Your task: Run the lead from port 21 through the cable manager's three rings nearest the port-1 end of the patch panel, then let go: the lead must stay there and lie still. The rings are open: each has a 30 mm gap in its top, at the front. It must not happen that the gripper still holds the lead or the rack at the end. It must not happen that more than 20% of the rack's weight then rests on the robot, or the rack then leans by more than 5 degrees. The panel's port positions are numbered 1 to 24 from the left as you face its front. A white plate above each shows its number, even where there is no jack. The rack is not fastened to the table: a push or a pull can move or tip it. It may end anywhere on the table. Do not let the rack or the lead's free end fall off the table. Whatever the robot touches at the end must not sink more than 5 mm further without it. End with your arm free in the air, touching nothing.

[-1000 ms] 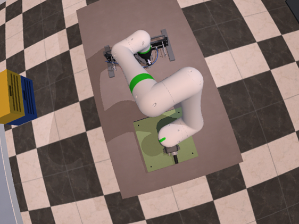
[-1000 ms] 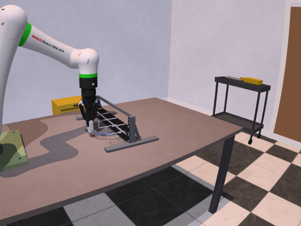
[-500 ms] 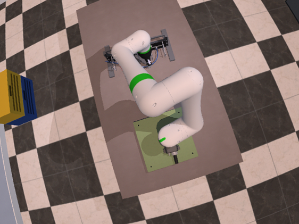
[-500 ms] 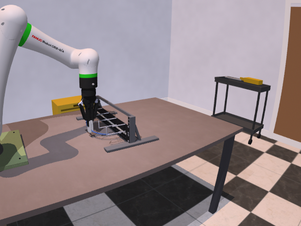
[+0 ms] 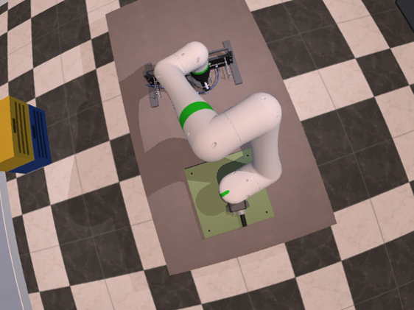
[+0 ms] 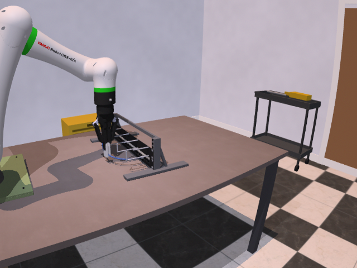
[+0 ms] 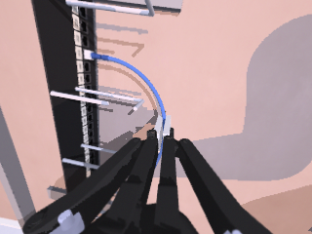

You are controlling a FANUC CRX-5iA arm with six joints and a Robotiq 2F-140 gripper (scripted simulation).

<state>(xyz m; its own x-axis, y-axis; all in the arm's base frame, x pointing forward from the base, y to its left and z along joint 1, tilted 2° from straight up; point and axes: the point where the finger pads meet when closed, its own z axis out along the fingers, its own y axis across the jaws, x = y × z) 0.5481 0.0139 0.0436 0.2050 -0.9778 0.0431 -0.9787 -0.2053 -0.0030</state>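
My gripper is now 15 cm short of the black patch-panel rack, 6 cm to the right of it and 1 cm below it.
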